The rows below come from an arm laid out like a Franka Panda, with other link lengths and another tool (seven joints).
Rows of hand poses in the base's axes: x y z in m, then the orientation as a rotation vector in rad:
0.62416, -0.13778, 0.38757, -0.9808, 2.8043, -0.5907
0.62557, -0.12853, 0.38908, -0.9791, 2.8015, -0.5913
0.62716, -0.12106, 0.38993, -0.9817, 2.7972, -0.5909
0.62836, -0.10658, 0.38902, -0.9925, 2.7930, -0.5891
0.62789, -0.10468, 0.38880, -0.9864, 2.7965, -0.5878
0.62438, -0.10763, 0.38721, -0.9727, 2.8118, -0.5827
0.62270, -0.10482, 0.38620, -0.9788, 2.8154, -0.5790
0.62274, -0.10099, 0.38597, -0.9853, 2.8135, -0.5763
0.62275, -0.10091, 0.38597, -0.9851, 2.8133, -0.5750
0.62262, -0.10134, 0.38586, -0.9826, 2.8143, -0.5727
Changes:
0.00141, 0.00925, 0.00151, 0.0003, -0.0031, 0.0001
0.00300, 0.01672, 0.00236, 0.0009, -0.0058, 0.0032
0.00420, 0.03120, 0.00145, 0.0013, -0.0048, 0.0109
0.00373, 0.03310, 0.00123, 0.0024, -0.0043, 0.0063
0.00022, 0.03015, -0.00036, 0.0053, 0.0034, -0.0068
-0.00146, 0.03296, -0.00137, 0.0063, 0.0092, -0.0045
-0.00142, 0.03679, -0.00160, 0.0075, 0.0104, 0.0000
-0.00141, 0.03687, -0.00160, 0.0084, 0.0102, 0.0000
-0.00154, 0.03644, -0.00171, 0.0102, 0.0101, -0.0016

